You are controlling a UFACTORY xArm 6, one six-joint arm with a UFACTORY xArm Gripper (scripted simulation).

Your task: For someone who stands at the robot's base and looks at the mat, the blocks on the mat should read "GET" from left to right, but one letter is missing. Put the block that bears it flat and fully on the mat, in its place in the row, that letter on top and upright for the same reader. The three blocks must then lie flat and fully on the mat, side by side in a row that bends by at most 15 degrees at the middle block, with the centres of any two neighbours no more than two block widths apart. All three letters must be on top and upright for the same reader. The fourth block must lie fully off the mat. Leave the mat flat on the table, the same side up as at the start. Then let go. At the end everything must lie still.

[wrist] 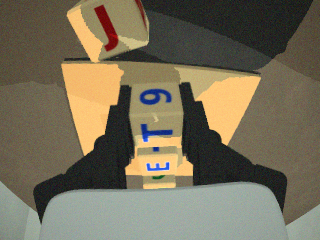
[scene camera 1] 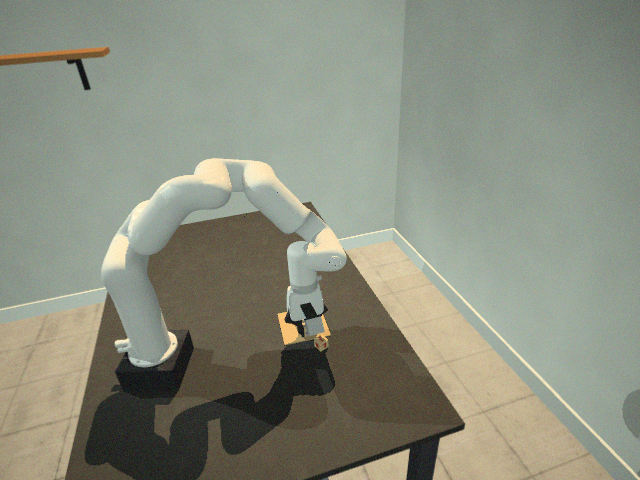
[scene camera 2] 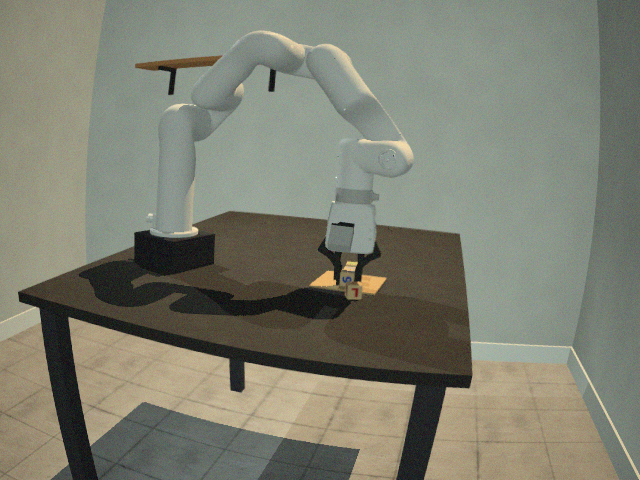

The pictures show: my gripper and a mat.
My gripper also shows in the wrist view and in scene camera 1.
